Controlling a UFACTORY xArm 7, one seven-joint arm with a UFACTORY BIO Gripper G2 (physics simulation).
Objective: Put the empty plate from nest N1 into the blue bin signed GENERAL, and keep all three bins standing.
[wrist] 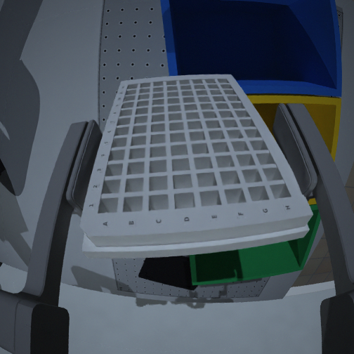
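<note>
A white deep-well plate (187,135) with square wells, letters A to H along its near edge and numbers along its left edge, is held between the two fingers. My gripper (192,162) is shut on the plate, with one finger pad at each long side. The blue bin (235,45) stands at the top right, past the far end of the plate; part of its inside shows. The yellow bin (336,117) is right of the plate and partly hidden by it and the right finger. The green bin (250,265) shows below the plate's near edge. The signs and nest N1 cannot be made out.
A perforated grey board (132,40) lies left of the blue bin and shows again below the plate. A black object (167,272) lies left of the green bin. Dark shadows fall on the pale surface at the left. Tiled floor shows at the right edge.
</note>
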